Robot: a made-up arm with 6 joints. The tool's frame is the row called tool.
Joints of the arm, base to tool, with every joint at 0 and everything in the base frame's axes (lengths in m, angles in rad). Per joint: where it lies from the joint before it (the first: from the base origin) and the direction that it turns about. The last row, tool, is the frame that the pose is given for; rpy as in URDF.
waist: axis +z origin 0 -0.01 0.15
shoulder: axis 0.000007 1 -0.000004 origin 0.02 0.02 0
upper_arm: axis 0.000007 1 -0.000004 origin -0.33 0.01 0.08
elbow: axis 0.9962 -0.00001 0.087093 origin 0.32 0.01 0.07
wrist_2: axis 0.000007 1 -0.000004 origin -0.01 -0.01 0.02
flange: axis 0.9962 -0.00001 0.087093 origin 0.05 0 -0.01
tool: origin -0.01 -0.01 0 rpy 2.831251 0.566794 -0.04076
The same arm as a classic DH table. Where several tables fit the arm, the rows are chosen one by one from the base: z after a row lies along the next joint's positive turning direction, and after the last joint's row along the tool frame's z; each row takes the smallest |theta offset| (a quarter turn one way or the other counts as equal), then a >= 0, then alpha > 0; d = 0 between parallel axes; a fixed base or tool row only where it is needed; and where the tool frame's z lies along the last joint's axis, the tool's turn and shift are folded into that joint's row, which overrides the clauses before.
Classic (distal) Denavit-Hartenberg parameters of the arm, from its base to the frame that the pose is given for. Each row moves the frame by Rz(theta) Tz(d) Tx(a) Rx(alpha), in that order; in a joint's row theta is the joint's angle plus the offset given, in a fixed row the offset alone. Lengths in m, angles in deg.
base (fixed): a 0.01, alpha 0, d 0, theta0 -90
waist: a 0.02, alpha -90, d 0.15, theta0 90
shoulder: a -0.3396, alpha 0, d 0, theta0 13.63
upper_arm: a -0.0419, alpha 90, d 0.04, theta0 71.38
elbow: a -0.0208, alpha -90, d 0.3167, theta0 0
wrist_2: a 0.0143, alpha 90, d -0.01, theta0 0
flange: a -0.0097, alpha 126.25, d 0.041, theta0 69.36
tool (fixed): a 0, alpha 0, d 0.0034, theta0 79.5

